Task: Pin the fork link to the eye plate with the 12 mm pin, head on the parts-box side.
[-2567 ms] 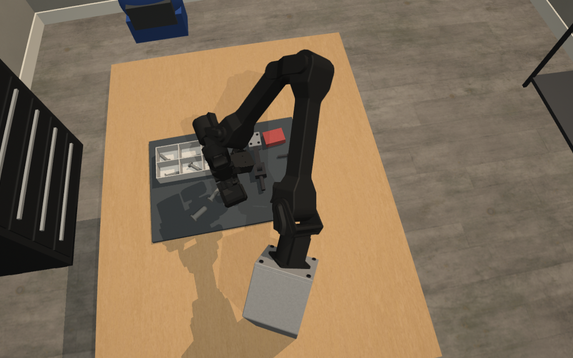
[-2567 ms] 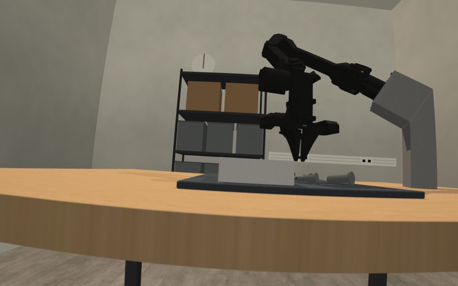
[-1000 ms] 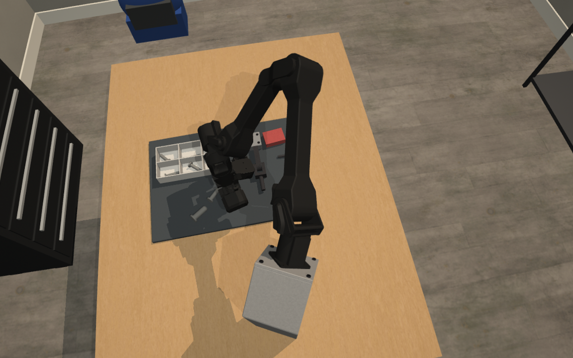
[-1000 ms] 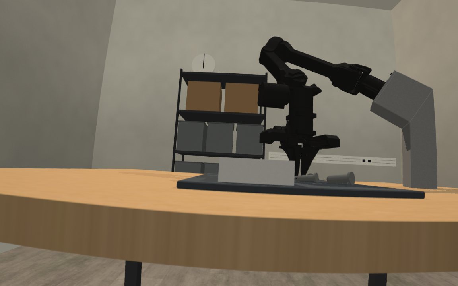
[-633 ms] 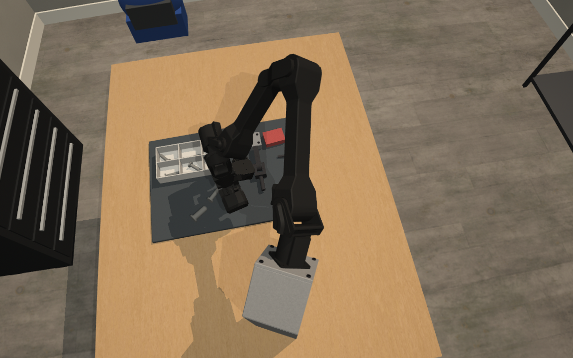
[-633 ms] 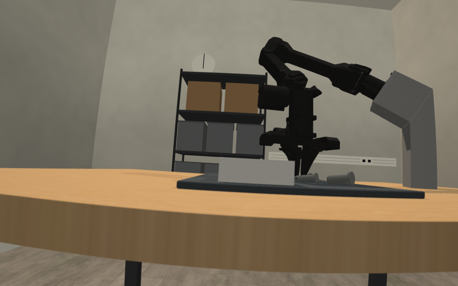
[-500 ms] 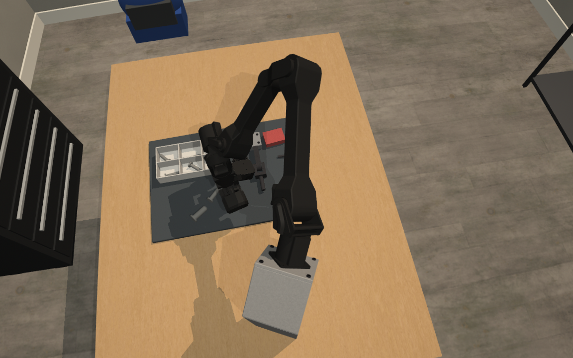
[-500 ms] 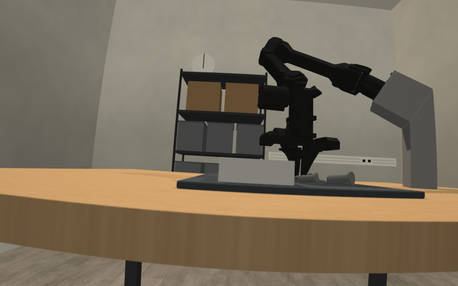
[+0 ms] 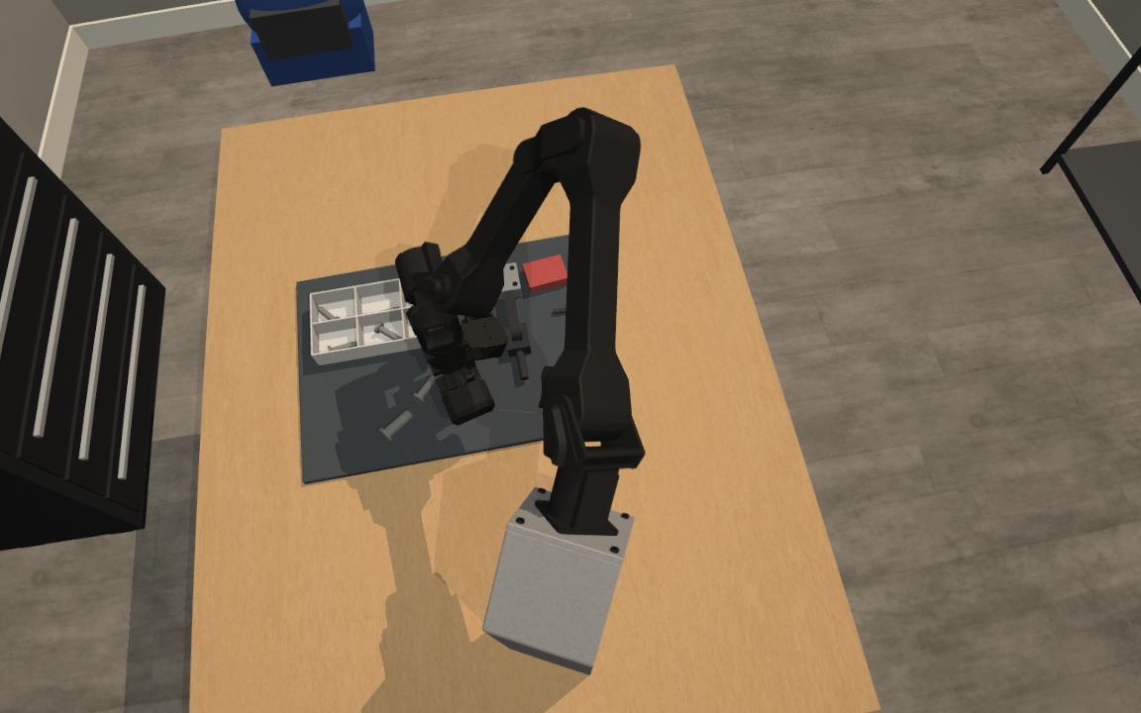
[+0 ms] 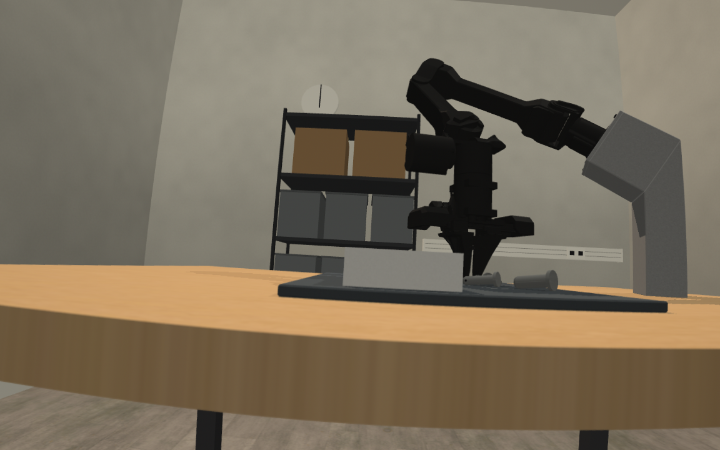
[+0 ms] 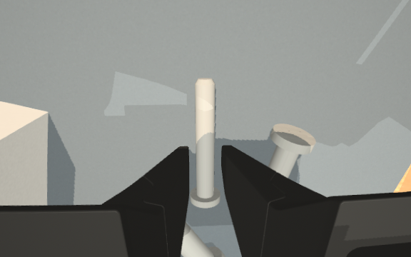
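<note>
Now: the long thin pin 10 mm to the right of my hand and 30 mm below it. Also, from my hand: grey eye plate: 30 mm ahead, 120 mm to the right, 30 mm below; parts box: 150 mm ahead, 40 mm to the left, 30 mm below; dark mat: 60 mm ahead, 20 mm to the right, 40 mm below.
</note>
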